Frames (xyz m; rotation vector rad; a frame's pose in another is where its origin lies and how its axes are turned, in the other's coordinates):
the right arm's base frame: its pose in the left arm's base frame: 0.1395 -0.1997 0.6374 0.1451 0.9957 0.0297
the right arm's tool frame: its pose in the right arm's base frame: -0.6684 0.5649 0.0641 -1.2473 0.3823 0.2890
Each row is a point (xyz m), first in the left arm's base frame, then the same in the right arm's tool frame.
Working: the left arm's base frame: its pose in the right arm's tool frame: 1.2625 -0.1423 -0.4438 0.8904 -1.1677 -0.9501

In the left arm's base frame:
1: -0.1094 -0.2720 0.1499
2: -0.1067 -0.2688 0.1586
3: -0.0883 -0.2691 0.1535
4: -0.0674 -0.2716 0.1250
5: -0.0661 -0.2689 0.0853
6: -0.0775 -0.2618 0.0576
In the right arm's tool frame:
1: 1.0646 -0.1456 -0.7070
2: 1.0569 -0.1477 -0.7017
3: 1.0642 -0.1646 -0.6967
4: 1.0945 -0.1829 -0.6970
5: 1.1341 -0.1802 -0.7008
6: 1.1608 -0.1651 -0.7027

